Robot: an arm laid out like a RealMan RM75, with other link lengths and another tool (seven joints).
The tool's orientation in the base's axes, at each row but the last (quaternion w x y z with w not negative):
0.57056 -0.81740 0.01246 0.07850
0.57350 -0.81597 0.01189 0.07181
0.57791 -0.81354 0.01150 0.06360
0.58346 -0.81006 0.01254 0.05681
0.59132 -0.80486 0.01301 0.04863
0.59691 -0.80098 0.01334 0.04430
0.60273 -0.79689 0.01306 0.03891
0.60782 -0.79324 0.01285 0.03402
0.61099 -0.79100 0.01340 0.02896
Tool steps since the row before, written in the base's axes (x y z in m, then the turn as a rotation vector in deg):
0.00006 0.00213 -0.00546 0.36 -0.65 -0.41
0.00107 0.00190 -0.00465 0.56 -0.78 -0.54
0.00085 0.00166 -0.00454 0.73 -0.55 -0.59
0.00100 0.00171 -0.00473 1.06 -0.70 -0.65
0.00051 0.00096 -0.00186 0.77 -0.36 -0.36
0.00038 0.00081 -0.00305 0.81 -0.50 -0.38
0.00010 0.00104 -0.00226 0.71 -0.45 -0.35
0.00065 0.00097 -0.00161 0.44 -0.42 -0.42
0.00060 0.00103 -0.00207 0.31 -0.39 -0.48
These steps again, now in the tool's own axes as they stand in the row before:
0.00098 0.00433 0.00382 0.37 0.57 -0.51
0.00179 0.00359 0.00321 0.58 0.71 -0.61
0.00146 0.00363 0.00296 0.76 0.67 -0.39
0.00158 0.00383 0.00302 1.09 0.74 -0.54
0.00072 0.00144 0.00143 0.79 0.39 -0.29
0.00067 0.00265 0.00162 0.82 0.45 -0.42
0.00030 0.00188 0.00161 0.72 0.41 -0.37
0.00078 0.00126 0.00133 0.46 0.49 -0.31
0.00074 0.00170 0.00150 0.33 0.54 -0.27

